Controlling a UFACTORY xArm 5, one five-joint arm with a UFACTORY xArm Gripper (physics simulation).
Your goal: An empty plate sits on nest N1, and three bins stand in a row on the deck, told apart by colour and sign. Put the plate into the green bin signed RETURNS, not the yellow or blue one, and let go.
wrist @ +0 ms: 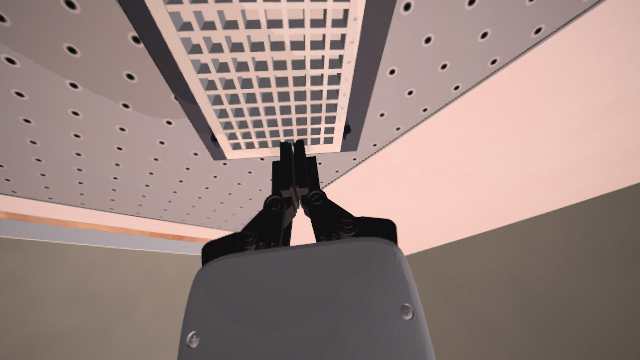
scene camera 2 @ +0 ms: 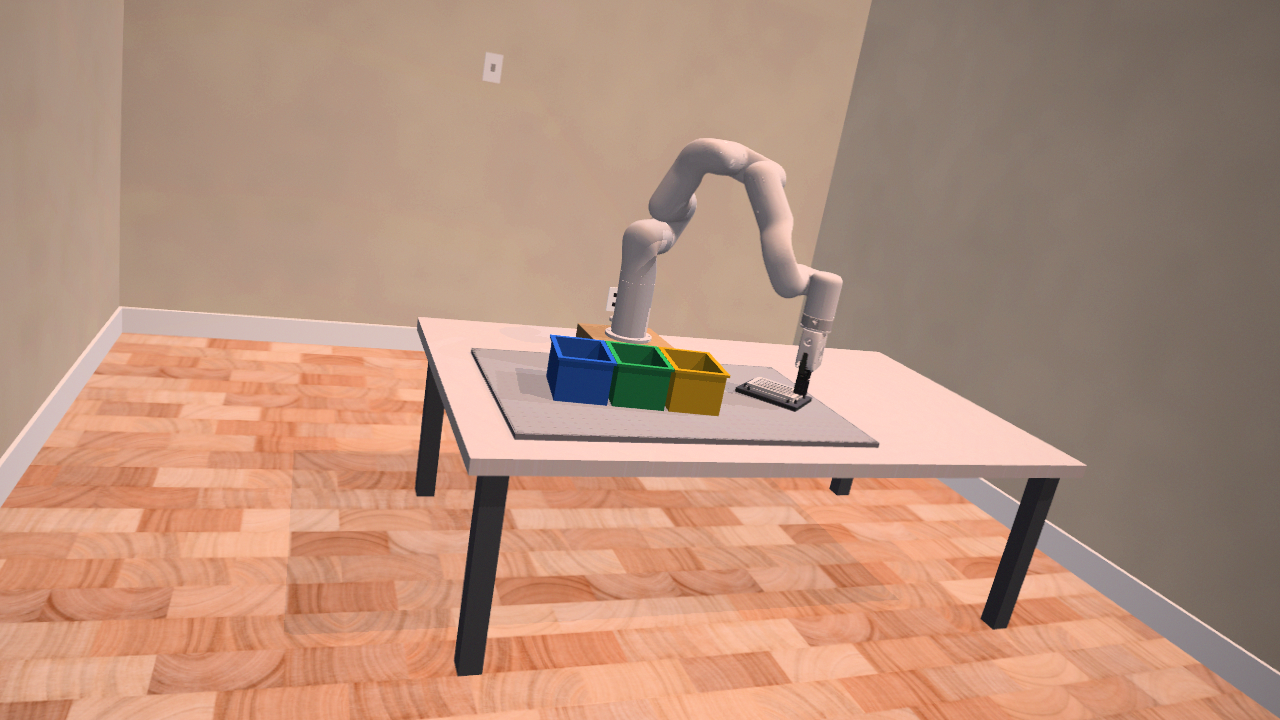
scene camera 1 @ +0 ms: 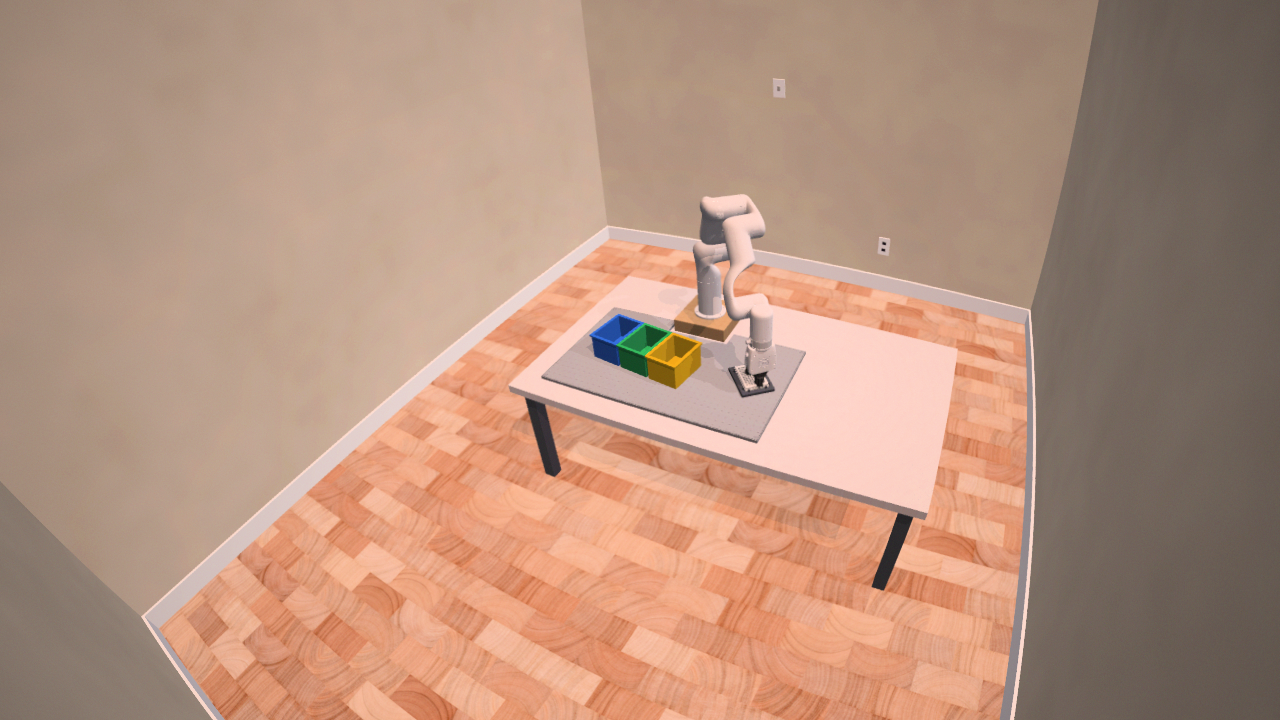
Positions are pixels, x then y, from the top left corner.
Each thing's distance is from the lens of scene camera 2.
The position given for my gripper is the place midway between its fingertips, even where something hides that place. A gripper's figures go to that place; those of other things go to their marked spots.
my gripper [scene camera 2: 799,394]: 2.12 m
white plate [scene camera 2: 761,385]: 2.12 m
blue bin [scene camera 2: 579,381]: 1.81 m
yellow bin [scene camera 2: 698,393]: 1.88 m
green bin [scene camera 2: 628,353]: 1.97 m
The marked spots on the yellow bin and the white plate are 0.29 m apart.
